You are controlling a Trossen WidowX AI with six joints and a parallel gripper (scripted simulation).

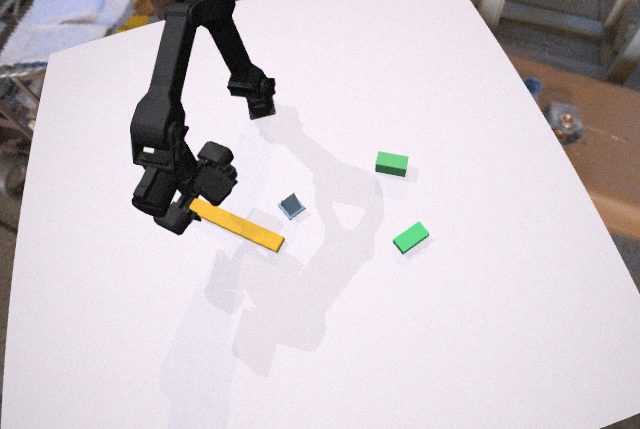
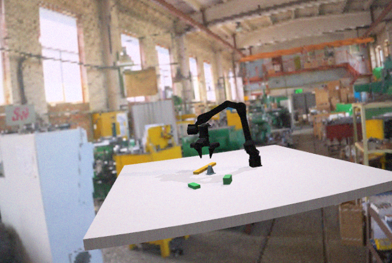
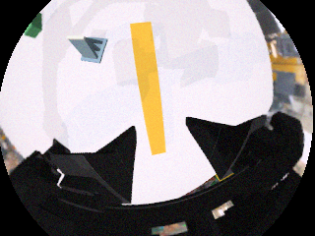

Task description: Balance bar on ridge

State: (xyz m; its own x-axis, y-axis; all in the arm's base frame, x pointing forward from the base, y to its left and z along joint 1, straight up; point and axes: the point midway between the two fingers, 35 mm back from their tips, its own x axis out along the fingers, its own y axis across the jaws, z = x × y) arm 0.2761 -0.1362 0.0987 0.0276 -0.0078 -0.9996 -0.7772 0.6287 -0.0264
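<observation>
Now: the yellow bar 6 cm below my gripper tip, 2 cm to the left of it and 1 cm ahead of it.
</observation>
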